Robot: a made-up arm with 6 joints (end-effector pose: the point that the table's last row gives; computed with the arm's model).
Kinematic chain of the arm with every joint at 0, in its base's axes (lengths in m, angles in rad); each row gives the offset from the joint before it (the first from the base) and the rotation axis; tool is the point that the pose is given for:
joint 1: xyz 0 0 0.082 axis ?
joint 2: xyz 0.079 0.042 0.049 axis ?
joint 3: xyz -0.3 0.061 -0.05 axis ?
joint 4: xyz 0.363 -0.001 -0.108 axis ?
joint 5: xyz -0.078 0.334 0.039 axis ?
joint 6: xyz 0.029 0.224 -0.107 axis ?
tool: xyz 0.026 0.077 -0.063
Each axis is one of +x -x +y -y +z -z.
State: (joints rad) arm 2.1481 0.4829 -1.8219 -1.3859 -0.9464 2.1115
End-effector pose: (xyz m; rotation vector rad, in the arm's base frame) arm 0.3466 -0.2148 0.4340 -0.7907 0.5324 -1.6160
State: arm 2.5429 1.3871 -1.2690 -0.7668 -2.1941 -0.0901
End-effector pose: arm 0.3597 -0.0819 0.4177 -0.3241 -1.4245 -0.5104
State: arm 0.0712 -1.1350 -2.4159 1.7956 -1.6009 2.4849
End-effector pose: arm -0.0438 -0.0885 -0.2475 -0.8758 2.2770 0.9504
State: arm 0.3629 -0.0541 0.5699 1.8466 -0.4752 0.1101
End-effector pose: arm 0.0817 0.6847 0.2568 0.5403 1.7034 0.5819
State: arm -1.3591 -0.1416 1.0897 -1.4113 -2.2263 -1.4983
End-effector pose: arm 0.1606 0.1538 0.6466 1.3869 -1.3506 1.0681
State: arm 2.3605 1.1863 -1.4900 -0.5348 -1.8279 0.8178
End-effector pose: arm 0.3330 -0.1167 0.4743 -0.3282 -1.1607 -1.1233
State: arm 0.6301 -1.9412 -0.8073 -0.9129 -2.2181 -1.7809
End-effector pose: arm 0.0911 -0.0735 -0.3599 0.6063 0.9715 -0.8042
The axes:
joint 1: -x
joint 2: +z
joint 3: +x
joint 4: +y
joint 5: -z
joint 6: -x

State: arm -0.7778 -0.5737 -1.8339 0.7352 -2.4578 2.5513
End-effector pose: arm -0.0397 0.2432 -0.0406 -0.7888 -0.8737 1.7481
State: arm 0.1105 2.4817 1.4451 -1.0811 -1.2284 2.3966
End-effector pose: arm -0.2085 -0.2112 0.4926 0.1671 -1.4280 0.6997
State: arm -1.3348 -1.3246 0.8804 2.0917 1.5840 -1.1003
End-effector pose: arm 0.5117 0.0351 0.3122 1.3205 2.5903 -0.9510
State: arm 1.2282 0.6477 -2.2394 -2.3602 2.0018 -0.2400
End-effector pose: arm 0.0598 -0.1434 -0.0590 -0.0838 0.0998 1.5321
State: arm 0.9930 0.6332 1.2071 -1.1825 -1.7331 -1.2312
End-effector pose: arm -0.3484 0.3973 -0.2626 0.5405 0.4251 1.9087
